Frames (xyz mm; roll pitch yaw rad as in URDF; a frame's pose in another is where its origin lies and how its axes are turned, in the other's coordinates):
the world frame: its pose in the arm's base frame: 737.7 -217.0 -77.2 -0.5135 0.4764 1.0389
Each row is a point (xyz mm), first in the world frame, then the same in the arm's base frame.
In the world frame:
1: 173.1 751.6 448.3
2: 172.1 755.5 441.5
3: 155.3 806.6 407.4
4: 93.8 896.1 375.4
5: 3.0 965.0 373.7
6: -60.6 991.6 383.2
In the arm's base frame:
1: 66.6 367.7 -137.7
2: 64.3 363.9 -144.2
3: 20.1 343.4 -185.2
4: -78.0 299.5 -220.8
5: -178.1 246.0 -210.6
6: -231.9 209.5 -185.7

